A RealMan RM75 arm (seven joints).
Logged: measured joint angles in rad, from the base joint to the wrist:
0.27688 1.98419 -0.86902 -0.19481 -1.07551 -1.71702 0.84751
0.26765 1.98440 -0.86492 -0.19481 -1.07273 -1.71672 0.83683
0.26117 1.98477 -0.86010 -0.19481 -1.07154 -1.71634 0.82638
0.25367 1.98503 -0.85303 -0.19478 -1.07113 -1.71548 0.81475
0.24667 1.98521 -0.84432 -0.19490 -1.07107 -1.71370 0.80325
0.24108 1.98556 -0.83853 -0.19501 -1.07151 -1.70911 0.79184
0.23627 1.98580 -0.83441 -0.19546 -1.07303 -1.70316 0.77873
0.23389 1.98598 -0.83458 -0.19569 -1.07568 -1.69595 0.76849
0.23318 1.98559 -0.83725 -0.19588 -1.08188 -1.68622 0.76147
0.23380 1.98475 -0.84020 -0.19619 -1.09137 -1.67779 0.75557
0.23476 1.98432 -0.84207 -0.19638 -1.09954 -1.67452 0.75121
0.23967 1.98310 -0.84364 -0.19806 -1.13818 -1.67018 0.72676
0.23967 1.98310 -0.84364 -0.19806 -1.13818 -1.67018 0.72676
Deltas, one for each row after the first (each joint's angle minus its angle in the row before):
-0.00923 0.00021 0.00410 0.00000 0.00278 0.00030 -0.01068
-0.00648 0.00037 0.00482 0.00000 0.00119 0.00038 -0.01045
-0.00750 0.00026 0.00707 0.00003 0.00041 0.00086 -0.01163
-0.00700 0.00018 0.00871 -0.00012 0.00006 0.00178 -0.01150
-0.00559 0.00035 0.00579 -0.00011 -0.00044 0.00459 -0.01141
-0.00481 0.00024 0.00412 -0.00045 -0.00152 0.00595 -0.01311
-0.00238 0.00018 -0.00017 -0.00023 -0.00265 0.00721 -0.01024
-0.00071 -0.00039 -0.00267 -0.00019 -0.00620 0.00973 -0.00702
0.00062 -0.00084 -0.00295 -0.00031 -0.00949 0.00843 -0.00590
0.00096 -0.00043 -0.00187 -0.00019 -0.00817 0.00327 -0.00436
0.00491 -0.00122 -0.00157 -0.00168 -0.03864 0.00434 -0.02445
0.00000 0.00000 0.00000 0.00000 0.00000 0.00000 0.00000

